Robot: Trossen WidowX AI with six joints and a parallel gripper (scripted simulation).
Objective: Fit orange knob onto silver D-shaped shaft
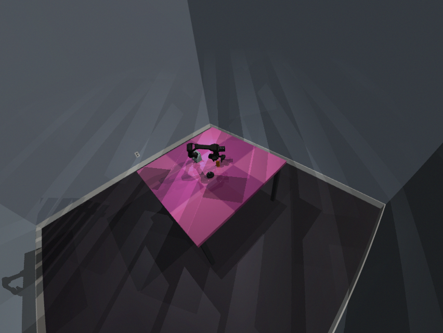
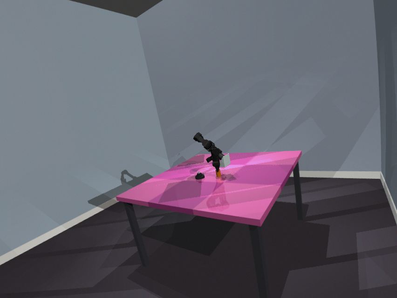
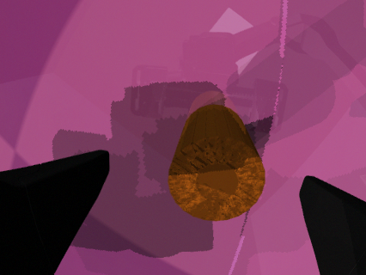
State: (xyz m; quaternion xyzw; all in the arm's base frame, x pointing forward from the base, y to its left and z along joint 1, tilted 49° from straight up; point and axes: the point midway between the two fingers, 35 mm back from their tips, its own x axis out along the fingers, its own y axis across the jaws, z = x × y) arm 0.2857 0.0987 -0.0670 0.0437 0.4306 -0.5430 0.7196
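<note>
Right now the orange knob is 10 mm below my gripper tip. Also, from my gripper tip: round black pedestal 170 mm to the right, 60 mm ahead, 20 mm below.
</note>
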